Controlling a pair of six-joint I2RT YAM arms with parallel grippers.
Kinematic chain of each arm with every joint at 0, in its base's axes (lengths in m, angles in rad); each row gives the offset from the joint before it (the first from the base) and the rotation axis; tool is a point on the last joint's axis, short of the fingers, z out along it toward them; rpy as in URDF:
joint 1: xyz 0 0 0.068 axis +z
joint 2: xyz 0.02 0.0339 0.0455 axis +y
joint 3: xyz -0.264 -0.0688 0 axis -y
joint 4: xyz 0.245 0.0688 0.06 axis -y
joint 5: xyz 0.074 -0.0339 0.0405 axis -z
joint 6: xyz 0.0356 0 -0.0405 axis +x
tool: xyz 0 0 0 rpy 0 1.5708 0
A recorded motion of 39 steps. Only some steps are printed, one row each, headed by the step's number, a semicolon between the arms.
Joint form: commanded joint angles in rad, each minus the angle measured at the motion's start. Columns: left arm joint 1, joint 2, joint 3, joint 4, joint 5, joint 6; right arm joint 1, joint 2, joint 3, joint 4, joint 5, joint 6.
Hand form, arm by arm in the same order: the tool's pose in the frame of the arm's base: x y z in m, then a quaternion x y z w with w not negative. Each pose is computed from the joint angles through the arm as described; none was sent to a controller.
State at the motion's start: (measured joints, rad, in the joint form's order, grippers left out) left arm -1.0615 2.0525 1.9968 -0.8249 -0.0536 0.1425; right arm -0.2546 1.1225 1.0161 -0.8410 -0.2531 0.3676
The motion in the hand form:
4: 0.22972 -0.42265 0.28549 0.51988 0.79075 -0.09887 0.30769; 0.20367 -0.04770 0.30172 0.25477 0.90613 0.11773 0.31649
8: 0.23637 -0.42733 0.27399 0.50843 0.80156 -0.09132 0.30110; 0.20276 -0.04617 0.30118 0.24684 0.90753 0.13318 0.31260
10: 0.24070 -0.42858 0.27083 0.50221 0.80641 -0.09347 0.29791; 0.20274 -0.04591 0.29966 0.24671 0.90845 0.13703 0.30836
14: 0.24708 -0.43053 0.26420 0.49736 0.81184 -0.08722 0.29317; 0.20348 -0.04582 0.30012 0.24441 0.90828 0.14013 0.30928
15: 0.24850 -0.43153 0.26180 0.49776 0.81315 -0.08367 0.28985; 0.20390 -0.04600 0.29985 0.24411 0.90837 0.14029 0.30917
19: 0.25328 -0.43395 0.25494 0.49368 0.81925 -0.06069 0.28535; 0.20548 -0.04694 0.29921 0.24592 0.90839 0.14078 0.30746
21: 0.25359 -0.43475 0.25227 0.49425 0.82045 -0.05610 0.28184; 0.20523 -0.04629 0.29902 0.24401 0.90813 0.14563 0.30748
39: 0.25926 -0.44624 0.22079 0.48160 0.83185 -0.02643 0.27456; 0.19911 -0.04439 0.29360 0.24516 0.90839 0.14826 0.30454
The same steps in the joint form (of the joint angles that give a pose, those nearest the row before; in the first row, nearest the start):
4: -0.0199 0.1028 0.0732 -0.0111 -0.0615 -0.0219; -0.0125 -0.0500 -0.0152 0.0003 0.0339 -0.0113
8: -0.0133 0.1418 0.0948 -0.0141 -0.0743 -0.0452; -0.0123 -0.0525 -0.0179 -0.0056 -0.0009 -0.0170
10: -0.0064 0.1583 0.1101 -0.0172 -0.0686 -0.0569; -0.0125 -0.0506 -0.0211 -0.0087 -0.0090 -0.0164
14: 0.0026 0.1870 0.1344 -0.0273 -0.0739 -0.0619; -0.0123 -0.0483 -0.0190 -0.0062 -0.0161 -0.0181
15: 0.0039 0.1989 0.1468 -0.0374 -0.0764 -0.0612; -0.0127 -0.0466 -0.0191 -0.0047 -0.0169 -0.0190
19: 0.0072 0.2358 0.1879 -0.0715 -0.1134 -0.0630; -0.0153 -0.0386 -0.0168 -0.0028 -0.0184 -0.0179
21: 0.0066 0.2449 0.1952 -0.0806 -0.1184 -0.0634; -0.0142 -0.0406 -0.0191 -0.0012 -0.0281 -0.0171
39: 0.0015 0.3272 0.2206 -0.0686 -0.1739 -0.0928; -0.0140 -0.0673 -0.0527 0.0004 -0.0326 -0.0140

